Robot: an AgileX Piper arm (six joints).
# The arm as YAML. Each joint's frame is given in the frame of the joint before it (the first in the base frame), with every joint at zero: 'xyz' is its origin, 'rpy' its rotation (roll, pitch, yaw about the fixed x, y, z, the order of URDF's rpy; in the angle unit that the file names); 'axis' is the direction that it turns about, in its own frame. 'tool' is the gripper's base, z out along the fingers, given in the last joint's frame.
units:
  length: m
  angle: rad
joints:
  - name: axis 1
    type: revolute
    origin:
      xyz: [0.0, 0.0, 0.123]
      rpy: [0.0, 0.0, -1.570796]
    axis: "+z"
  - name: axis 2
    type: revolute
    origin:
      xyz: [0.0, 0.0, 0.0]
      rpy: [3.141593, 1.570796, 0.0]
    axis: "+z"
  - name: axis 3
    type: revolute
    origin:
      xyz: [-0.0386, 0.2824, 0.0]
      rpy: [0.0, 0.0, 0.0]
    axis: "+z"
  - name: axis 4
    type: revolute
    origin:
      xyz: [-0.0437, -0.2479, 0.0]
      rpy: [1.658, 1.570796, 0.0]
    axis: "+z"
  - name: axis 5
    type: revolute
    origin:
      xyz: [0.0, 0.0, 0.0]
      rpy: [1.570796, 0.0, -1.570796]
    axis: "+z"
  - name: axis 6
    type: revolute
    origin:
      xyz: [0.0, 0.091, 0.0]
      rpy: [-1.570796, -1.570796, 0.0]
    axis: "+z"
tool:
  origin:
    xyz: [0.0, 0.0, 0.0]
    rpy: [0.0, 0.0, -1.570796]
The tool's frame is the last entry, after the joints.
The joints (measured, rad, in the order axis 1, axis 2, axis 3, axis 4, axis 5, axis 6), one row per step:
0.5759, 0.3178, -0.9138, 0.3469, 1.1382, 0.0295
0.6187, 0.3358, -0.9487, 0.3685, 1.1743, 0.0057
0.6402, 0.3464, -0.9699, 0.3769, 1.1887, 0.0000
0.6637, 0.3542, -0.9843, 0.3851, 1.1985, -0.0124
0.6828, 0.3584, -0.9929, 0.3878, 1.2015, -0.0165
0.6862, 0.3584, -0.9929, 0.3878, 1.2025, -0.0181
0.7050, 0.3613, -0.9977, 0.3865, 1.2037, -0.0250
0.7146, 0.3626, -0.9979, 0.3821, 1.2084, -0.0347
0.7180, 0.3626, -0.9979, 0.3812, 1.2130, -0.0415
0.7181, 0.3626, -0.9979, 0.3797, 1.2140, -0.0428
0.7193, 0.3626, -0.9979, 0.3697, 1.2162, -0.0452
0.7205, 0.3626, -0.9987, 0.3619, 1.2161, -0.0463
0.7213, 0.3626, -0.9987, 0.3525, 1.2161, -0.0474
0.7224, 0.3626, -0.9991, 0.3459, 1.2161, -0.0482
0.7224, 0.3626, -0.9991, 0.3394, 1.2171, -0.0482
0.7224, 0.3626, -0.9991, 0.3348, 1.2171, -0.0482
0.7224, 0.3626, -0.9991, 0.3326, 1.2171, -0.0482
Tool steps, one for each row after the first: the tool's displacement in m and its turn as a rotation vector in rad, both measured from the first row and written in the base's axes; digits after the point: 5 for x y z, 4 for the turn. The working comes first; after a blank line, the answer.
Tool pose at each row, in the base's axes (x y z in m, rotation vector in rad; the steps are taken from these numbers as rounded here):
-0.01272, 0.02523, 0.38706, -0.6097, 1.9781, 0.7896
-0.01667, 0.02525, 0.39361, -0.6969, 1.9730, 0.8220
-0.01844, 0.02501, 0.39804, -0.7327, 1.9669, 0.8398
-0.01989, 0.02487, 0.40109, -0.7749, 1.9562, 0.8550
-0.02072, 0.02451, 0.40308, -0.8001, 1.9472, 0.8670
-0.02085, 0.02443, 0.40300, -0.8057, 1.9463, 0.8679
-0.02117, 0.02402, 0.40407, -0.8316, 1.9368, 0.8734
-0.02105, 0.02375, 0.40365, -0.8523, 1.9342, 0.8668
-0.02125, 0.02354, 0.40326, -0.8646, 1.9333, 0.8627
-0.02120, 0.02345, 0.40315, -0.8661, 1.9335, 0.8600
-0.02064, 0.02292, 0.40274, -0.8687, 1.9345, 0.8469
-0.02022, 0.02246, 0.40277, -0.8690, 1.9333, 0.8378
-0.01960, 0.02200, 0.40256, -0.8688, 1.9332, 0.8265
-0.01922, 0.02163, 0.40252, -0.8691, 1.9325, 0.8190
-0.01882, 0.02129, 0.40230, -0.8683, 1.9338, 0.8110
-0.01851, 0.02107, 0.40220, -0.8672, 1.9342, 0.8056
-0.01837, 0.02097, 0.40216, -0.8667, 1.9343, 0.8030

-0.00395, 0.00002, 0.00655, -0.0150, 0.0010, 0.0760
-0.00572, -0.00022, 0.01098, -0.0170, 0.0005, 0.1092
-0.00717, -0.00036, 0.01403, -0.0215, -0.0050, 0.1459
-0.00800, -0.00072, 0.01602, -0.0215, -0.0090, 0.1692
-0.00813, -0.00080, 0.01594, -0.0230, -0.0097, 0.1736
-0.00845, -0.00121, 0.01701, -0.0269, -0.0166, 0.1947
-0.00833, -0.00148, 0.01659, -0.0384, -0.0224, 0.2066
-0.00853, -0.00169, 0.01620, -0.0455, -0.0253, 0.2137
-0.00848, -0.00178, 0.01609, -0.0478, -0.0263, 0.2136
-0.00792, -0.00231, 0.01568, -0.0568, -0.0310, 0.2098
-0.00750, -0.00277, 0.01571, -0.0617, -0.0358, 0.2061
-0.00688, -0.00323, 0.01550, -0.0681, -0.0406, 0.2012
-0.00650, -0.00360, 0.01546, -0.0723, -0.0443, 0.1982
-0.00610, -0.00394, 0.01524, -0.0771, -0.0464, 0.1942
-0.00579, -0.00416, 0.01514, -0.0799, -0.0483, 0.1910
-0.00565, -0.00426, 0.01510, -0.0812, -0.0492, 0.1896

